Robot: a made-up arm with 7 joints. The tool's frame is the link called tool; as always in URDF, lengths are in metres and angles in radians. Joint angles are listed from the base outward. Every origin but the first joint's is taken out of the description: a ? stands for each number. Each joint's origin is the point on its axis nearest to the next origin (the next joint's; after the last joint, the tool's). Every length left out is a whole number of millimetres.
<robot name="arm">
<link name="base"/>
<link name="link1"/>
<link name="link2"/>
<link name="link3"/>
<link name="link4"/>
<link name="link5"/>
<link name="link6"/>
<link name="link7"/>
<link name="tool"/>
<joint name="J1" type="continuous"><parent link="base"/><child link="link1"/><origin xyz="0 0 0.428" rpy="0 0 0"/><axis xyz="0 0 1"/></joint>
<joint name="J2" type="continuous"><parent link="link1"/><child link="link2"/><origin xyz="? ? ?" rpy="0 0 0"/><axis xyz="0 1 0"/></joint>
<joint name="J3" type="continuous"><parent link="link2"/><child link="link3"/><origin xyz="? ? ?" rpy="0 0 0"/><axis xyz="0 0 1"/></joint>
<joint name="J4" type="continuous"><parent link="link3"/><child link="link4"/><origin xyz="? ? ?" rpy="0 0 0"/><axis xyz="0 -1 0"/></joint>
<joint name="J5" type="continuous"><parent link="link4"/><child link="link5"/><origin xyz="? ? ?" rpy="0 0 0"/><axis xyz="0 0 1"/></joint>
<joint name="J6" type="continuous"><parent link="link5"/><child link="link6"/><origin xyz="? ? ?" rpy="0 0 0"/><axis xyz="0 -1 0"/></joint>
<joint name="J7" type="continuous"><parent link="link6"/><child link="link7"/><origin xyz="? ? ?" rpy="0 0 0"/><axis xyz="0 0 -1"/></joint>
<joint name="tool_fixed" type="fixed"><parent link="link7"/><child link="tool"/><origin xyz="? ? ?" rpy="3.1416 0 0"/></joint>
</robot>
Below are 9 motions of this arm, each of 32 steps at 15 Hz.
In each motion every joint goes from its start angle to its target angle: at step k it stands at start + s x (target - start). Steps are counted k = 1, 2, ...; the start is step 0. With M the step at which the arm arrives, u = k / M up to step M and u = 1 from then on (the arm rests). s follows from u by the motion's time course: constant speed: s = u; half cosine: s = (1 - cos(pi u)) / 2; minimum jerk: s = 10 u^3 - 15 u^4 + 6 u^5.
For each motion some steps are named. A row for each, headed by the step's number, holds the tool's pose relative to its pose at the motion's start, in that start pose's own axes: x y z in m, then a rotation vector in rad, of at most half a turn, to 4 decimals.
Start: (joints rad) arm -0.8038 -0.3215 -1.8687 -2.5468 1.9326 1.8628 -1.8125
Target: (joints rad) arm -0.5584 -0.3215 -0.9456 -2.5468 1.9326 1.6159 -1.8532
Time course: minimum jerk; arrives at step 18
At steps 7, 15, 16, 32:
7: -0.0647 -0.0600 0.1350 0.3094 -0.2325 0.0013
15: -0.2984 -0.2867 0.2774 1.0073 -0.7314 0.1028
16: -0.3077 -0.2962 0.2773 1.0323 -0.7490 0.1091
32: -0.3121 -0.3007 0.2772 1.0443 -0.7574 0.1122

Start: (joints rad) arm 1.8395 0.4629 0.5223 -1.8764 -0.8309 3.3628 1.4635
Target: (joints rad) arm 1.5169 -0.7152 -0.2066 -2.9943 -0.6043 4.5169 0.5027
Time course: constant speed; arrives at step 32
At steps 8, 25, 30, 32:
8: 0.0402 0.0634 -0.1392 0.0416 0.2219 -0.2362
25: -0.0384 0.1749 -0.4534 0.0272 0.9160 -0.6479
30: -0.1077 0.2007 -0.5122 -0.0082 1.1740 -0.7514
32: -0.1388 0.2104 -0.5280 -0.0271 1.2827 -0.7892

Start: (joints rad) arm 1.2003 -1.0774 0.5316 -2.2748 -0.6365 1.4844 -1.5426
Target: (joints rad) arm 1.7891 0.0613 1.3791 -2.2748 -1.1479 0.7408 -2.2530
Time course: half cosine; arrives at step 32
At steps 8, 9, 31, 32:
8: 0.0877 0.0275 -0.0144 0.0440 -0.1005 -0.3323
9: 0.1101 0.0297 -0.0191 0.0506 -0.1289 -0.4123
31: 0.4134 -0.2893 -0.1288 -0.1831 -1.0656 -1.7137
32: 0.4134 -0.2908 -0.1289 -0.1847 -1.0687 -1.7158

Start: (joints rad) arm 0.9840 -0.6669 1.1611 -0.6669 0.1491 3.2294 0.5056
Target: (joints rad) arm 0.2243 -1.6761 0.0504 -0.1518 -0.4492 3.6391 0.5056
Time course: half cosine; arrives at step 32
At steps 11, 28, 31, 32:
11: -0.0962 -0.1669 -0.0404 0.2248 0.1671 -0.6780
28: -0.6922 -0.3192 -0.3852 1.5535 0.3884 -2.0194
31: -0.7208 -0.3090 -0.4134 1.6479 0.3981 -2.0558
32: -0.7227 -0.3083 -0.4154 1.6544 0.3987 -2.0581

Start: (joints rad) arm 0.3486 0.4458 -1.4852 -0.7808 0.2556 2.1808 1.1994
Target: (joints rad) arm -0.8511 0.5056 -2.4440 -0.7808 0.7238 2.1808 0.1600
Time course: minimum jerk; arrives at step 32
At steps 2, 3, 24, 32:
2: 0.0017 0.0006 0.0006 -0.0017 0.0034 -0.0008
3: 0.0053 0.0021 0.0019 -0.0053 0.0108 -0.0026
24: 0.4154 0.2351 -0.2186 -1.1119 1.0705 -0.4142
32: 0.4145 0.2373 -0.2637 -1.2991 1.1392 -0.4577

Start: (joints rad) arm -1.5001 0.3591 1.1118 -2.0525 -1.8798 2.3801 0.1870
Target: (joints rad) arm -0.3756 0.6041 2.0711 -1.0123 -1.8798 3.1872 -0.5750
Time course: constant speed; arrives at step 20
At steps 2, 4, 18, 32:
2: 0.0764 0.0426 -0.0826 -0.0973 0.2570 -0.0617
4: 0.1341 0.0769 -0.1809 -0.1995 0.5129 -0.1141
18: -0.0178 0.2241 -0.7508 -0.9691 2.1077 0.1556
32: -0.0689 0.2484 -0.7621 -1.0476 2.2628 0.3363

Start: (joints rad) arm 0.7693 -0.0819 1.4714 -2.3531 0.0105 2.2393 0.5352
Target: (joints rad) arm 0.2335 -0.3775 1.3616 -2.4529 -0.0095 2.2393 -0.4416
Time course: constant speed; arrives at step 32
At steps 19, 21, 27, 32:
19: 0.0556 0.1807 0.0301 -0.1497 -0.0518 -0.1848
21: 0.0574 0.2005 0.0330 -0.1630 -0.0650 -0.2040
27: 0.0580 0.2598 0.0412 -0.1972 -0.1124 -0.2612
32: 0.0531 0.3088 0.0476 -0.2182 -0.1598 -0.3084

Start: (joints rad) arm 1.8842 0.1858 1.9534 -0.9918 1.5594 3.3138 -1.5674
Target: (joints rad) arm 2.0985 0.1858 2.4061 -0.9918 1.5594 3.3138 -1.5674
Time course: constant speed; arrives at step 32
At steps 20, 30, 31, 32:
20: -0.0133 -0.1602 -0.0215 0.3402 -0.0592 0.2307
30: -0.0050 -0.2336 -0.0518 0.5089 -0.0881 0.3483
31: -0.0036 -0.2405 -0.0555 0.5258 -0.0909 0.3601
32: -0.0021 -0.2473 -0.0593 0.5426 -0.0938 0.3719

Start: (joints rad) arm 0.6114 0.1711 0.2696 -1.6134 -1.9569 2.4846 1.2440
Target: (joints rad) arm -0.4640 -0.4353 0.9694 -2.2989 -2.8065 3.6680 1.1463
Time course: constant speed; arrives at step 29
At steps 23, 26, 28, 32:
23: -0.1893 0.0963 -0.1376 0.7527 0.0178 -0.9848
26: -0.2166 0.1002 -0.1527 0.8961 -0.0854 -1.1140
28: -0.2347 0.1024 -0.1619 0.9990 -0.1703 -1.1910
32: -0.2436 0.1033 -0.1662 1.0526 -0.2176 -1.2260

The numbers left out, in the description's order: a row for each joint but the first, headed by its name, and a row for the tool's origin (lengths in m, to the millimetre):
J2: 0 0 0
J3: 0 0 0.367
J4: 0.086 0 0
J5: -0.096 0 0.449
J6: 0 0 0
J7: 0.078 0 0
tool: 0 0 0

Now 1 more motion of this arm.
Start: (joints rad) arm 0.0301 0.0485 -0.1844 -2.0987 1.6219 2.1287 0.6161
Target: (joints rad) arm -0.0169 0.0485 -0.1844 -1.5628 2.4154 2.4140 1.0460
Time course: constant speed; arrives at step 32
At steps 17, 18, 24, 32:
17: -0.0968 -0.0770 -0.0371 0.4478 -0.2716 0.2494
18: -0.1028 -0.0805 -0.0394 0.4690 -0.2934 0.2658
24: -0.1398 -0.0991 -0.0537 0.5814 -0.4353 0.3678
32: -0.1910 -0.1178 -0.0729 0.6873 -0.6514 0.5113

